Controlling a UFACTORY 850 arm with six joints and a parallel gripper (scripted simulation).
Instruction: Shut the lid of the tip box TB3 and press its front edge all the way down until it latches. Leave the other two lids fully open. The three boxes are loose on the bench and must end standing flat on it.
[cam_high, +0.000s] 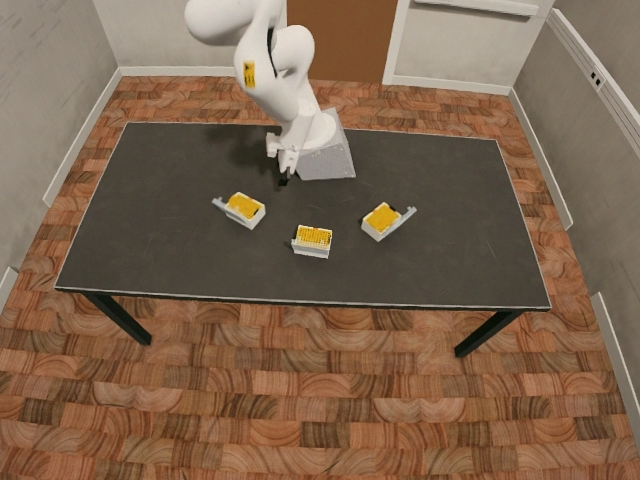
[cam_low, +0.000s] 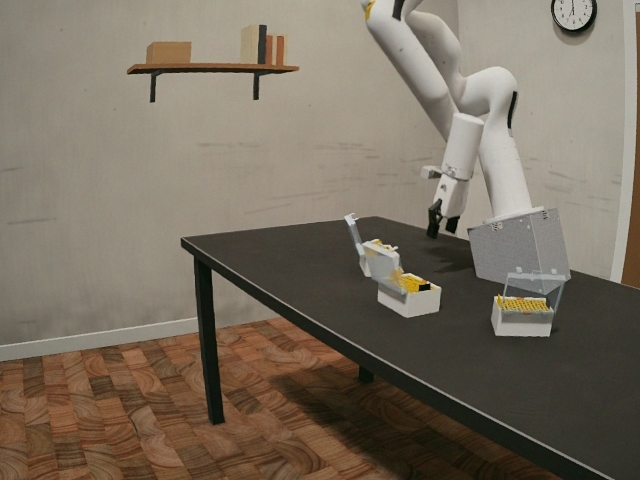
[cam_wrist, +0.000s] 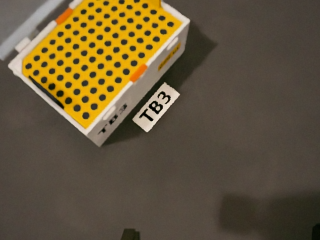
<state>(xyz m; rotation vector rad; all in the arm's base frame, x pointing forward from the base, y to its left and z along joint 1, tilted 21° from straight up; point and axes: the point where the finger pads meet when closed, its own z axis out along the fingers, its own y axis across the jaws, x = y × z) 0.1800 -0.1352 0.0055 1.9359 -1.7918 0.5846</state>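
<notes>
Right now the label is 120 mm below my hand, 110 mm to the right of it and 40 mm ahead of it. Also, from my hand: box lid 300 mm ahead, 90 mm to the left, 20 mm below; tip box 250 mm ahead, 100 mm to the left, 50 mm below.
</notes>
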